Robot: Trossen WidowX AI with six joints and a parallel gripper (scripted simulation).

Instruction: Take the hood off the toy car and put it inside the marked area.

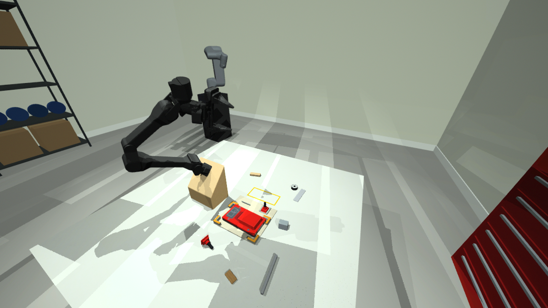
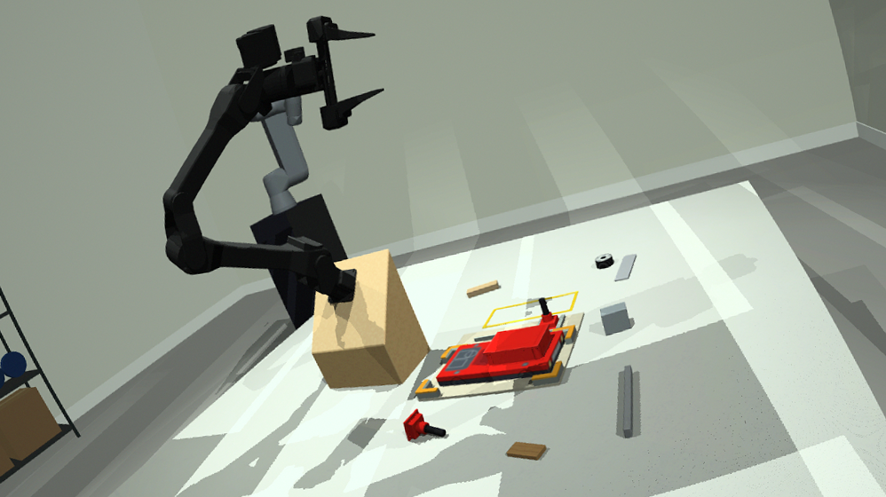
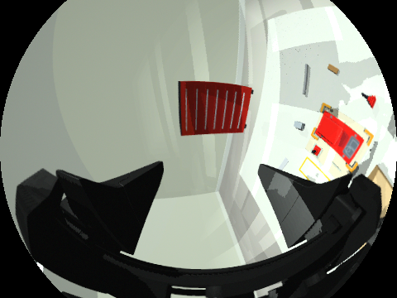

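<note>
Now: the red hood 500 mm below my gripper tip, 60 mm ahead of it and 10 mm to the right of it. The rest, counted from my gripper tip: grey bar 530 mm below, 270 mm ahead, 150 mm to the right; then grey cube 520 mm below, 210 mm ahead, 60 mm to the left; then wooden chip 530 mm below, 240 mm to the right, 150 mm ahead.
</note>
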